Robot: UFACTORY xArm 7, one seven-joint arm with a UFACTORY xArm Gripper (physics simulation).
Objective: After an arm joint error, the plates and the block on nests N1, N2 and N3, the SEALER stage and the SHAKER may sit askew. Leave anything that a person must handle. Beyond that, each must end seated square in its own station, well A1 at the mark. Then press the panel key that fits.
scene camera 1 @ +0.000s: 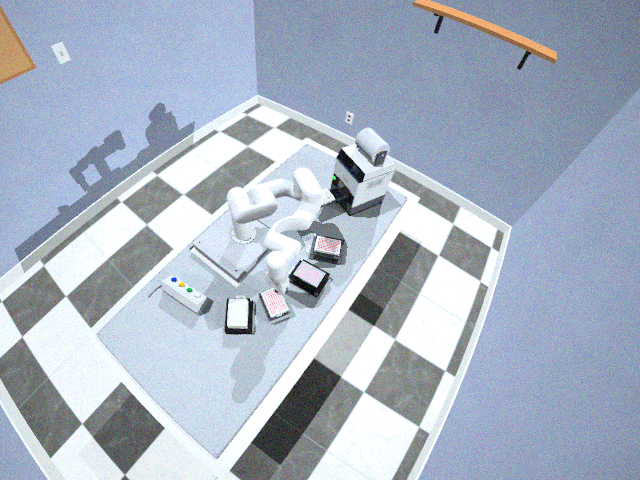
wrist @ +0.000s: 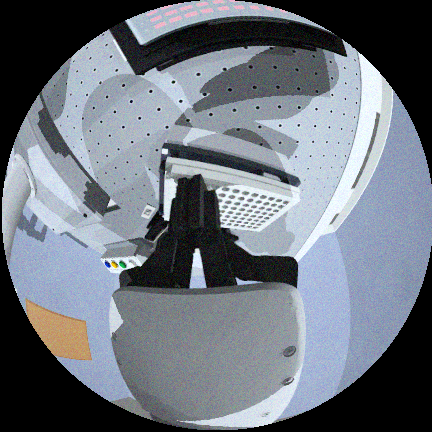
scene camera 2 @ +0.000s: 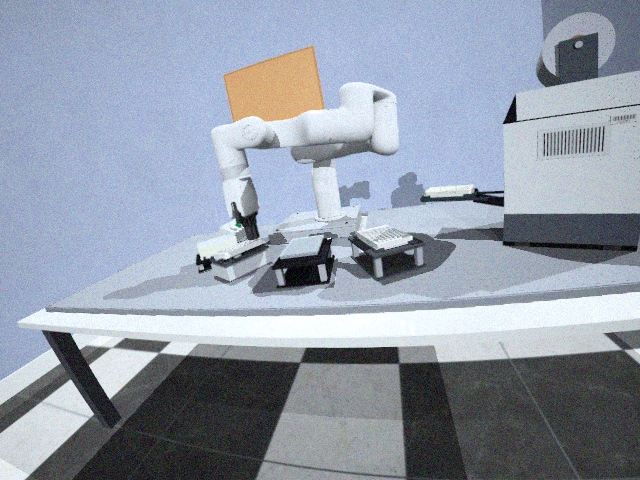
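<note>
My gripper [scene camera 1: 281, 290] [scene camera 2: 252, 236] [wrist: 195, 188] is shut and empty, its tips at or close above one end of a white well plate [scene camera 1: 273, 303] [scene camera 2: 238, 250] [wrist: 255, 207]. In the wrist view the fingers hide part of this plate; contact cannot be told. A pale plate [scene camera 1: 309, 274] [scene camera 2: 303, 246] lies on a black nest beside it. Another well plate [scene camera 1: 327, 245] [scene camera 2: 385, 236] sits on a legged nest and looks slightly askew. A white block or lidded plate [scene camera 1: 237, 313] [scene camera 2: 212, 248] is on a black station. A plate [scene camera 1: 327, 197] [scene camera 2: 449, 191] rests on the sealer stage. Station labels and A1 marks are unreadable.
The key panel [scene camera 1: 185, 294] [wrist: 120, 263] has blue, yellow, green and white keys and stands left of the stations in scene camera 1. The tall sealer [scene camera 1: 361, 178] [scene camera 2: 573, 170] stands at the far end. The arm's base plate [scene camera 1: 232, 255] lies behind the nests.
</note>
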